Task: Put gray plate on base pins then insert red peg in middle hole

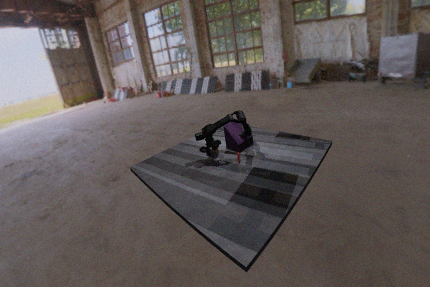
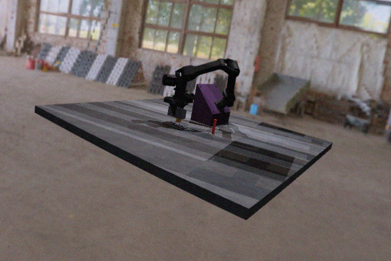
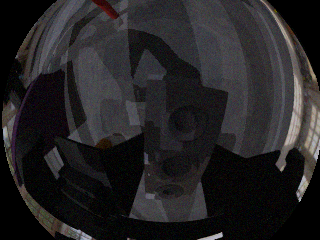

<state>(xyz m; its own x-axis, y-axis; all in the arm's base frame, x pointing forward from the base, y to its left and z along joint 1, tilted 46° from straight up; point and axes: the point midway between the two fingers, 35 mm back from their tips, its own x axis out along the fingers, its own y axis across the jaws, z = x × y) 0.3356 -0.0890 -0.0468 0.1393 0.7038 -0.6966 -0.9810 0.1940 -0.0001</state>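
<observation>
Now: gripper tip 30 mm below the gray plate. From my gripper tip the other things lie so: orange peg 120 mm behind, 50 mm to the right, 20 mm below; red peg 90 mm behind, 200 mm to the left, 20 mm below; base 50 mm below.
</observation>
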